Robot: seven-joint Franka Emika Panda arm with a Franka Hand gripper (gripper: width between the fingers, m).
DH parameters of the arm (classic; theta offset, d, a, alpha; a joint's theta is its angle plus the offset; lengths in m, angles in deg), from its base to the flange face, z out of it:
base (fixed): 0 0 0 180
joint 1: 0 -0.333 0 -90
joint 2: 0 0 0 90
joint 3: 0 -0.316 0.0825 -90
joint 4: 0 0 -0.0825 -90
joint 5: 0 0.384 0 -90
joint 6: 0 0 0.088 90
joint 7: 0 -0.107 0 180
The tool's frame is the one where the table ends.
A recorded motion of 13 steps. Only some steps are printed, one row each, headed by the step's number.
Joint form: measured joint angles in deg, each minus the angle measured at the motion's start. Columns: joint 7, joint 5, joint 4, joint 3, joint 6, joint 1, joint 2.
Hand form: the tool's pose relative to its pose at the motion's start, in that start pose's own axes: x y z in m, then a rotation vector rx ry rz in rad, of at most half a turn. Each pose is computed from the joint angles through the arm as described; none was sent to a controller.
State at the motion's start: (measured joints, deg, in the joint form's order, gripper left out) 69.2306 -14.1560 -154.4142 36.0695 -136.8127 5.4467 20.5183
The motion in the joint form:
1: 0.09 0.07 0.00 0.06 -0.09 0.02 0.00
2: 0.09 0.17 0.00 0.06 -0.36 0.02 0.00
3: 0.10 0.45 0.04 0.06 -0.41 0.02 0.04
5: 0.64 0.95 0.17 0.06 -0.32 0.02 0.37
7: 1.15 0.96 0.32 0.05 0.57 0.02 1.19
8: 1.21 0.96 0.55 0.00 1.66 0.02 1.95
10: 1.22 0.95 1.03 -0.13 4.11 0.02 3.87
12: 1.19 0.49 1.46 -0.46 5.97 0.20 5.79
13: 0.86 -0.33 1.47 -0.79 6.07 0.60 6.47
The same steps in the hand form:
1: -0.0004 0.0002 -0.0001 -0.0010 0.0016 0.0007
2: -0.0003 0.0007 -0.0005 -0.0050 0.0044 0.0019
3: -0.0002 0.0010 -0.0011 -0.0058 0.0084 0.0054
5: -0.0001 0.0016 -0.0037 -0.0085 0.0179 0.0025
7: -0.0004 0.0010 -0.0081 -0.0067 0.0231 -0.0066
8: -0.0006 0.0003 -0.0124 -0.0024 0.0264 -0.0085
10: -0.0012 -0.0016 -0.0231 0.0052 0.0361 -0.0115
12: -0.0018 -0.0031 -0.0346 0.0008 0.0423 -0.0192
13: -0.0029 -0.0033 -0.0389 -0.0121 0.0379 -0.0215

